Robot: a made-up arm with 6 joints. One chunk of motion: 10 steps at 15 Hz.
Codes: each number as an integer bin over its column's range. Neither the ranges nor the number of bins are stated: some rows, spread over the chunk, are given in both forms.
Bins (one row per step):
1: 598 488 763 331 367 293
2: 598 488 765 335 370 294
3: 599 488 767 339 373 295
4: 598 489 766 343 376 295
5: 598 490 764 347 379 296
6: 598 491 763 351 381 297
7: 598 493 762 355 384 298
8: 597 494 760 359 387 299
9: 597 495 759 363 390 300
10: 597 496 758 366 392 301
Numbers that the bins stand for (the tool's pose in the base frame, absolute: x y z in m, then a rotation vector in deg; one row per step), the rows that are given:
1: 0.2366 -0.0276 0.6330 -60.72 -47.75 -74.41
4: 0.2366 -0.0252 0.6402 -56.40 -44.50 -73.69
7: 0.2366 -0.0156 0.6306 -52.07 -41.62 -72.61
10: 0.2342 -0.0084 0.6210 -48.11 -38.74 -71.53
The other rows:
2: 0.2366 -0.0276 0.6378 -59.28 -46.67 -74.05
3: 0.2390 -0.0276 0.6426 -57.84 -45.59 -73.69
5: 0.2366 -0.0228 0.6354 -54.95 -43.42 -73.33
6: 0.2366 -0.0204 0.6330 -53.51 -42.70 -72.97
8: 0.2342 -0.0132 0.6258 -50.63 -40.54 -72.25
9: 0.2342 -0.0108 0.6234 -49.19 -39.46 -71.89

